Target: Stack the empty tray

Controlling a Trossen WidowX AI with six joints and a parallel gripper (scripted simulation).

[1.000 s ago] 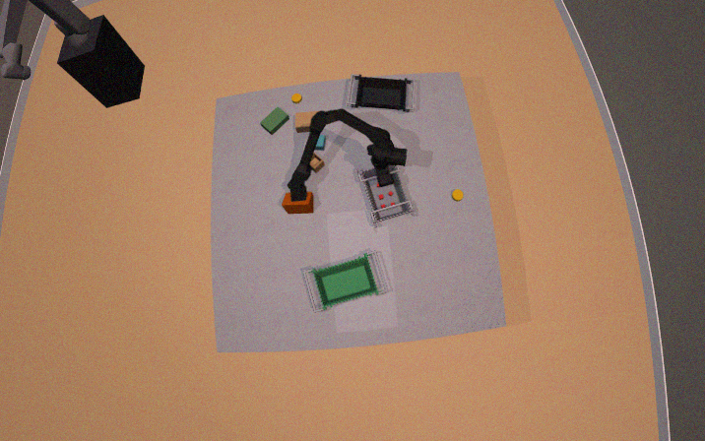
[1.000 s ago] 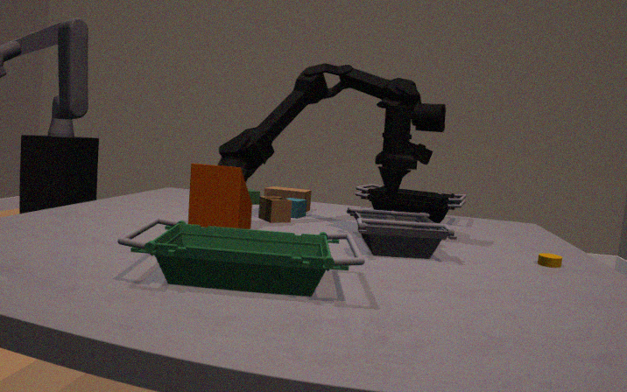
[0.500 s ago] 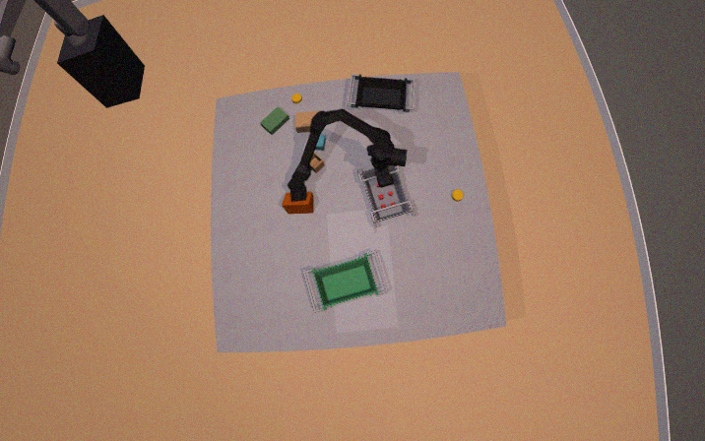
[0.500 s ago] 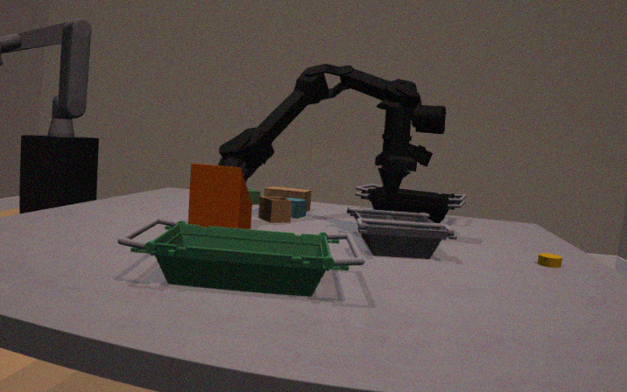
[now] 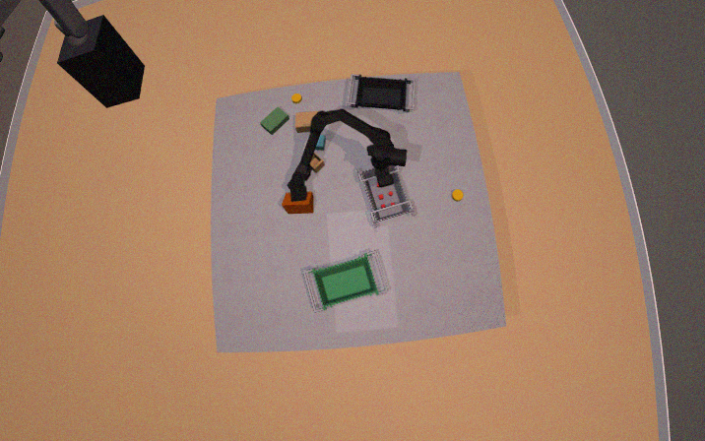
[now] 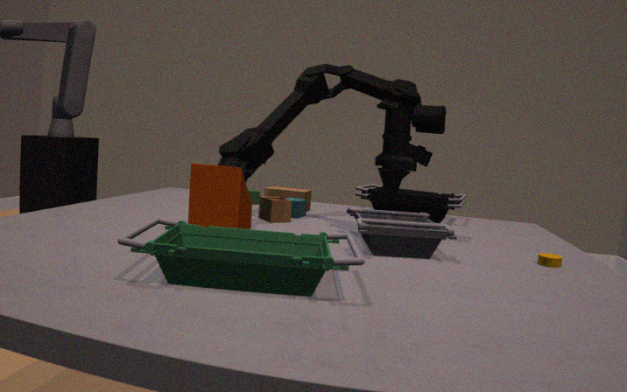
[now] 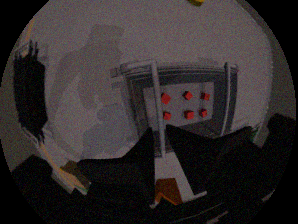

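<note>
Now: the green tray 440 mm to the right of my gripper tip, 200 mm behind it and 40 mm below it. Also, from my gripper tip: small box: 280 mm behind, 110 mm to the left, 70 mm below; then cyan block: 250 mm behind, 210 mm to the left, 60 mm below; then tan block: 330 mm to the left, 290 mm behind, 60 mm below.
</note>
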